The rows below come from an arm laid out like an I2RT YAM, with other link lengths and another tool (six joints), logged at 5 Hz.
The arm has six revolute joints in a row. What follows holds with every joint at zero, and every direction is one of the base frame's.
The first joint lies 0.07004 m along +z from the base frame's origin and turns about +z.
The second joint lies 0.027 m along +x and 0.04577 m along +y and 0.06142 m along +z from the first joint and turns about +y.
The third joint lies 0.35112 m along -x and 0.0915 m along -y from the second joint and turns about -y.
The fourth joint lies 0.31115 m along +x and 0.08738 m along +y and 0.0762 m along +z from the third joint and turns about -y.
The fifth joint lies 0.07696 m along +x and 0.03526 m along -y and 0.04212 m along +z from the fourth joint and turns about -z.
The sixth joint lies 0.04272 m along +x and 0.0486 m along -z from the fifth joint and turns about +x.
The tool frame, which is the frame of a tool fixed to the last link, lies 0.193 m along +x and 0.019 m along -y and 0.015 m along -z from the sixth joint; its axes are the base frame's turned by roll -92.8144, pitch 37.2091 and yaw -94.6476 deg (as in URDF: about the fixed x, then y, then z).
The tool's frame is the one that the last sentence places.
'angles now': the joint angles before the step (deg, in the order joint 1, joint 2, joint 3, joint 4, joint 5, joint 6). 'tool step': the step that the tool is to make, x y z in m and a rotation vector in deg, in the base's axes. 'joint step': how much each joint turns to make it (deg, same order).
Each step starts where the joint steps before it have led.
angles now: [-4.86, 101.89, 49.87, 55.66, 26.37, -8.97]
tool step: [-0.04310, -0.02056, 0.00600, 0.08, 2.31, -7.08]
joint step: [-0.02, -5.38, -2.91, -4.53, 7.04, -0.50]
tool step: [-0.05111, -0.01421, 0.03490, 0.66, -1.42, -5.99]
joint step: [-0.01, -8.57, -2.30, -5.33, 6.01, 0.70]
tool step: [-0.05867, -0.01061, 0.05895, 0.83, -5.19, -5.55]
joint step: [0.00, -10.51, -0.52, -5.63, 5.64, 1.09]
